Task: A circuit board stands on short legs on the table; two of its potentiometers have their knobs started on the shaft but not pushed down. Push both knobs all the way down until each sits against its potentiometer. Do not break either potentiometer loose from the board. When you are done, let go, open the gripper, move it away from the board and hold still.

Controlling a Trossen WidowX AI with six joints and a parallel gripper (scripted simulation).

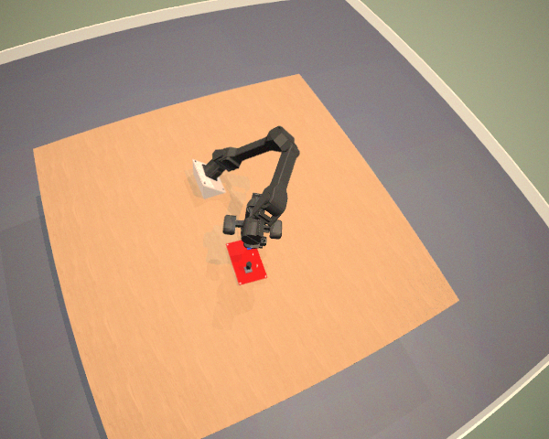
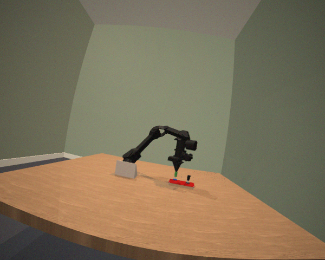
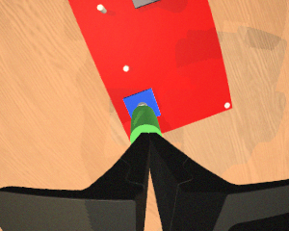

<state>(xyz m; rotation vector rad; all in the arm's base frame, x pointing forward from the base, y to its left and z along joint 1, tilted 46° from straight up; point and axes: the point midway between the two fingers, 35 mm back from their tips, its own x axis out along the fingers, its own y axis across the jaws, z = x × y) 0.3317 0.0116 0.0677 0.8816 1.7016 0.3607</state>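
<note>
My gripper tip is now 20 mm above the green knob. Round my gripper tip: black knob: 90 mm ahead, 30 mm to the right, 20 mm below.
</note>
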